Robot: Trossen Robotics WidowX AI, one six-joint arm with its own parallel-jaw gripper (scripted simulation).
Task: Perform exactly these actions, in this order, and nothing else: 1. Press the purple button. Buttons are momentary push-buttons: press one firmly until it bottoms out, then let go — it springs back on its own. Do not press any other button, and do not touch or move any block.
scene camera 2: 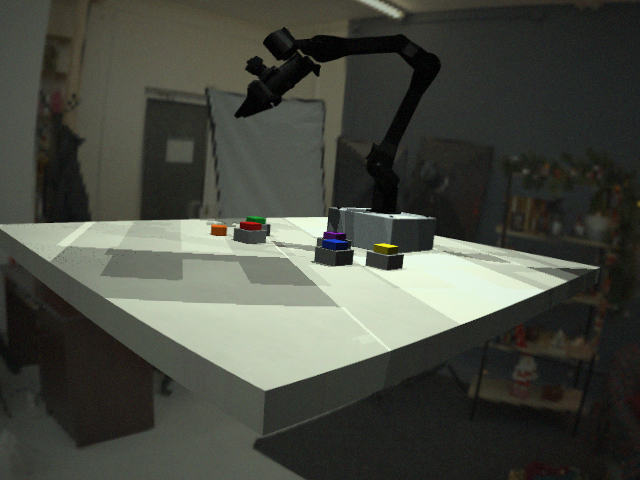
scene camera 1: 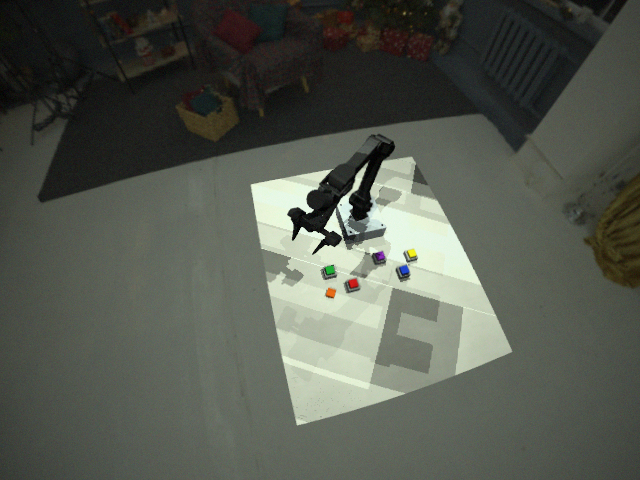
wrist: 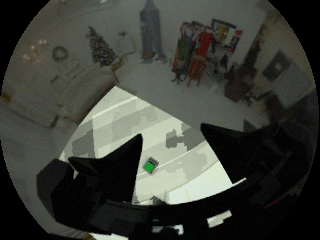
Labels:
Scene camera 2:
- my gripper: 239, 116
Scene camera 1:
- my gripper: 302, 247
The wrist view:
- my gripper: 171, 131

